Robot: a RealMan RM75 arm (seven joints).
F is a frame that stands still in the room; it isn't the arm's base.
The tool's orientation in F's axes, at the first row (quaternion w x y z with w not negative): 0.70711 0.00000 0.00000 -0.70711
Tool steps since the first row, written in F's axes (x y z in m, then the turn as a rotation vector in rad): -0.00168 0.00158 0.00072 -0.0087 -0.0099 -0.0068; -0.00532 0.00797 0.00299 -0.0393 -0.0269 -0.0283; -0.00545 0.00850 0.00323 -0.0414 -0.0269 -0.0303; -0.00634 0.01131 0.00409 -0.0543 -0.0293 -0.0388; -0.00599 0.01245 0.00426 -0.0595 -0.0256 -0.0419
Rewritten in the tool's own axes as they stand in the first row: -0.00158 -0.00168 0.00072 0.0099 -0.0087 -0.0068; -0.00797 -0.00532 0.00299 0.0269 -0.0393 -0.0283; -0.00850 -0.00545 0.00323 0.0269 -0.0414 -0.0303; -0.01131 -0.00634 0.00409 0.0293 -0.0543 -0.0388; -0.01245 -0.00599 0.00426 0.0256 -0.0595 -0.0419
